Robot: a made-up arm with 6 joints.
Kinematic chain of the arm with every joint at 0, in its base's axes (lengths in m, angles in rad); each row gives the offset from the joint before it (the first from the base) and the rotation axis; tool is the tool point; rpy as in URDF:
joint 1: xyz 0 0 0.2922 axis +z
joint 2: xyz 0 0 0 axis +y
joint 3: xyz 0.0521 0 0.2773 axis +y
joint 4: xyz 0.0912 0 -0.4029 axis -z
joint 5: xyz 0 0 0 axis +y
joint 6: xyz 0.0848 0 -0.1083 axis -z
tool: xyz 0 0 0 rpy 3.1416 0 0
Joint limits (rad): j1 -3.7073..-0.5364 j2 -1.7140..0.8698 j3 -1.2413..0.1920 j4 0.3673..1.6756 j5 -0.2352..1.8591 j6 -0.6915..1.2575
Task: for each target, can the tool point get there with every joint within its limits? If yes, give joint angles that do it. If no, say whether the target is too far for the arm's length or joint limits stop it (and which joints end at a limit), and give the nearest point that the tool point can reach.
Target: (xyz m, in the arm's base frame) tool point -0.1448 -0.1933 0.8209
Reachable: yes | joints -2.3218 -0.9541 -1.1019 1.3301 0.8609 0.1307
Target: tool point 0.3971 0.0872 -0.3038
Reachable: no: joint limits stop it (at a limit: joint 1, joint 2, joint 4) | nearest point 0.2881 -0.0661 -0.0835 | short by 0.290 m
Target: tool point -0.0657 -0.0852 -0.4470
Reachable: no: joint limits stop it (at a limit: joint 2, joint 4) | nearest point -0.0979 -0.1270 -0.1123 | short by 0.339 m
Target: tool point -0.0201 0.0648 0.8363
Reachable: yes | joints -2.7874 -1.4579 -0.9605 1.3595 0.1362 0.0109
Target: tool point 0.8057 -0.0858 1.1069
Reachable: no: too far | nearest point 0.3796 -0.0404 0.8197 | short by 0.516 m
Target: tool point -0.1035 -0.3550 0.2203
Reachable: yes | joints -1.9753 -0.3353 -0.3734 1.3717 1.0014 0.0417
